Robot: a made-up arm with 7 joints. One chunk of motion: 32 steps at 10 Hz.
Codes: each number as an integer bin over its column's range. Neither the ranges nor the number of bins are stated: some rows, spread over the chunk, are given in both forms.
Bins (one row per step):
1: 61 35 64 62 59 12
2: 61 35 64 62 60 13
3: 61 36 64 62 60 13
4: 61 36 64 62 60 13
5: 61 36 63 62 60 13
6: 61 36 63 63 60 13
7: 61 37 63 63 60 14
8: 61 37 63 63 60 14
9: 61 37 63 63 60 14
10: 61 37 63 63 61 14
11: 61 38 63 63 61 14
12: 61 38 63 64 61 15
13: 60 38 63 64 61 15
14: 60 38 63 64 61 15
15: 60 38 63 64 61 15
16: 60 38 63 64 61 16
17: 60 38 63 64 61 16
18: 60 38 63 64 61 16
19: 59 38 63 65 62 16
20: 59 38 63 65 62 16
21: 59 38 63 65 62 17
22: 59 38 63 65 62 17
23: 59 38 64 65 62 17
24: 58 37 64 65 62 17
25: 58 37 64 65 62 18
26: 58 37 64 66 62 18
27: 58 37 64 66 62 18
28: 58 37 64 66 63 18
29: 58 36 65 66 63 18
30: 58 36 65 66 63 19
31: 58 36 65 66 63 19
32: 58 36 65 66 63 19
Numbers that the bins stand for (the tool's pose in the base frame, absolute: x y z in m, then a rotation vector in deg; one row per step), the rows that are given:
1: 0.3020 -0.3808 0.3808 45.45 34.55 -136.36
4: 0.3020 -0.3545 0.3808 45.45 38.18 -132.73
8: 0.3020 -0.3283 0.3545 49.09 38.18 -129.09
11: 0.3020 -0.3020 0.3545 49.09 41.82 -129.09
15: 0.2758 -0.3020 0.3545 52.73 41.82 -125.45
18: 0.2758 -0.3020 0.3545 52.73 41.82 -121.82
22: 0.2495 -0.3020 0.3545 56.36 45.45 -118.18
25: 0.2232 -0.3283 0.3808 56.36 45.45 -114.55
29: 0.2232 -0.3545 0.4071 60.00 49.09 -114.55
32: 0.2232 -0.3545 0.4071 60.00 49.09 -110.91
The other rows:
2: 0.3020 -0.3808 0.3808 45.45 38.18 -132.73
3: 0.3020 -0.3545 0.3808 45.45 38.18 -132.73
5: 0.3020 -0.3545 0.3545 45.45 38.18 -132.73
6: 0.3020 -0.3545 0.3545 49.09 38.18 -132.73
7: 0.3020 -0.3283 0.3545 49.09 38.18 -129.09
9: 0.3020 -0.3283 0.3545 49.09 38.18 -129.09
10: 0.3020 -0.3283 0.3545 49.09 41.82 -129.09
12: 0.3020 -0.3020 0.3545 52.73 41.82 -125.45
13: 0.2758 -0.3020 0.3545 52.73 41.82 -125.45
14: 0.2758 -0.3020 0.3545 52.73 41.82 -125.45
16: 0.2758 -0.3020 0.3545 52.73 41.82 -121.82
17: 0.2758 -0.3020 0.3545 52.73 41.82 -121.82
19: 0.2495 -0.3020 0.3545 56.36 45.45 -121.82
20: 0.2495 -0.3020 0.3545 56.36 45.45 -121.82
21: 0.2495 -0.3020 0.3545 56.36 45.45 -118.18
23: 0.2495 -0.3020 0.3808 56.36 45.45 -118.18
24: 0.2232 -0.3283 0.3808 56.36 45.45 -118.18
26: 0.2232 -0.3283 0.3808 60.00 45.45 -114.55
27: 0.2232 -0.3283 0.3808 60.00 45.45 -114.55
28: 0.2232 -0.3283 0.3808 60.00 49.09 -114.55
30: 0.2232 -0.3545 0.4071 60.00 49.09 -110.91
31: 0.2232 -0.3545 0.4071 60.00 49.09 -110.91

